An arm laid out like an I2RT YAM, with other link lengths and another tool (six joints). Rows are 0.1 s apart.
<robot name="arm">
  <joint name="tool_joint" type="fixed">
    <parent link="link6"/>
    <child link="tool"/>
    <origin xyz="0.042 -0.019 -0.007" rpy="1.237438 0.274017 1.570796"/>
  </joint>
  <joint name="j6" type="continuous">
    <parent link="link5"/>
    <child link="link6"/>
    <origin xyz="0.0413 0 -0.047"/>
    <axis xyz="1 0 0"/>
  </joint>
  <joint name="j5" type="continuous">
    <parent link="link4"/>
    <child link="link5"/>
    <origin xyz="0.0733 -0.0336 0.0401"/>
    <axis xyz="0 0 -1"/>
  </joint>
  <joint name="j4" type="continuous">
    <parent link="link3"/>
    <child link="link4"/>
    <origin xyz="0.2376 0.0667 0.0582"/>
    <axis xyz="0 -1 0"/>
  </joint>
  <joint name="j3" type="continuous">
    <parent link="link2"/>
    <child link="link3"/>
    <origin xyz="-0.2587 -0.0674 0"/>
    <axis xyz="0 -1 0"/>
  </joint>
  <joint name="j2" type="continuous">
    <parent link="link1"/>
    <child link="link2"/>
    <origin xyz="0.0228 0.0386 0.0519"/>
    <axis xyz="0 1 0"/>
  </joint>
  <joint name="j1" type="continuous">
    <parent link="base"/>
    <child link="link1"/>
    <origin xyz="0 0 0.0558"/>
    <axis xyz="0 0 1"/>
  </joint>
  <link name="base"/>
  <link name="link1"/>
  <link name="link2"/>
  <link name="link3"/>
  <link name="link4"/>
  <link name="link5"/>
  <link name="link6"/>
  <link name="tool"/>
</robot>
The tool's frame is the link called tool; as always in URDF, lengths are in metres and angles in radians. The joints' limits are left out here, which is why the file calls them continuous.
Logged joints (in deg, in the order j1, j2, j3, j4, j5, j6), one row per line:
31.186, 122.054, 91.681, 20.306, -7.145, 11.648
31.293, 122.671, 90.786, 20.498, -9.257, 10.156
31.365, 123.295, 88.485, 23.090, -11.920, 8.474
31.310, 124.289, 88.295, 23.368, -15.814, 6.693
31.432, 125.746, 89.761, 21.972, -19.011, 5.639
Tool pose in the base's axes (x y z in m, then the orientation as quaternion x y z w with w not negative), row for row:
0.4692, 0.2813, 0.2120, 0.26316, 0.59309, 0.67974, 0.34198
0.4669, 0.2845, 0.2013, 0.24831, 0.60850, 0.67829, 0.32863
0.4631, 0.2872, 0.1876, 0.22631, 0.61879, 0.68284, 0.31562
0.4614, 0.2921, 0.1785, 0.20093, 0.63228, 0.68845, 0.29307
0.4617, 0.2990, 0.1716, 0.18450, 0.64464, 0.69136, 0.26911
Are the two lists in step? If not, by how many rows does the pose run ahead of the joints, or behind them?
They are in step.
